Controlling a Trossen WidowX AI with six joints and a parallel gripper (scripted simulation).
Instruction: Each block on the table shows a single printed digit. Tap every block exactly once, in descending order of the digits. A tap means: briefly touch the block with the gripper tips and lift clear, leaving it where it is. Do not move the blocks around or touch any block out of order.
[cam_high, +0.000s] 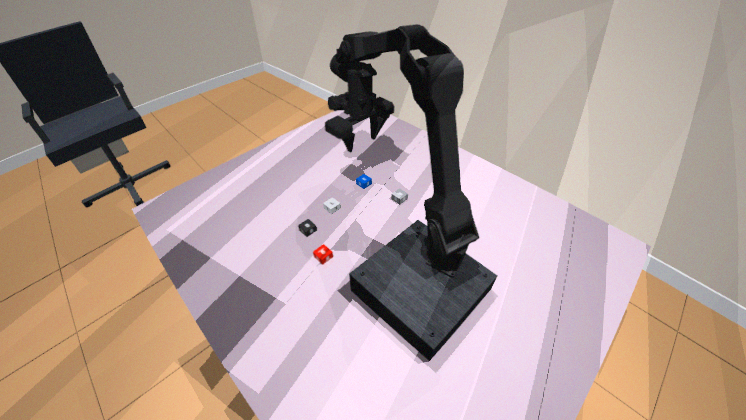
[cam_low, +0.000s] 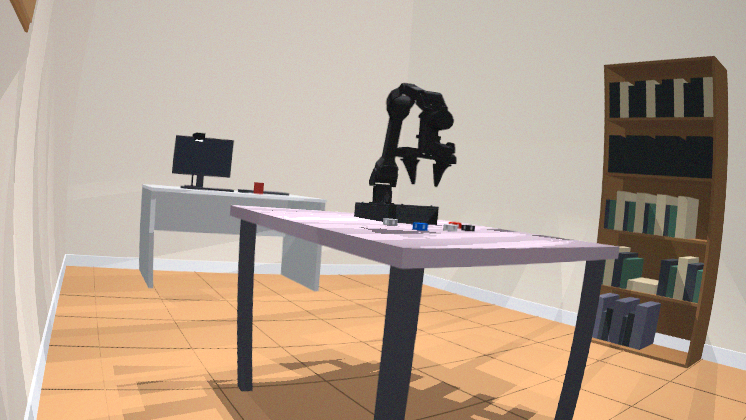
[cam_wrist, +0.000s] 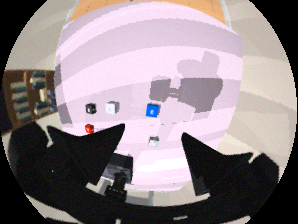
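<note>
My gripper tip is 27 cm to the right of the red block, 12 cm above it and 8 cm past it. Round my gripper tip: grey block 12 cm below, 12 cm behind; then blue block 12 cm below, 1 cm behind; then white block 13 cm to the left, 12 cm below, 1 cm ahead.
</note>
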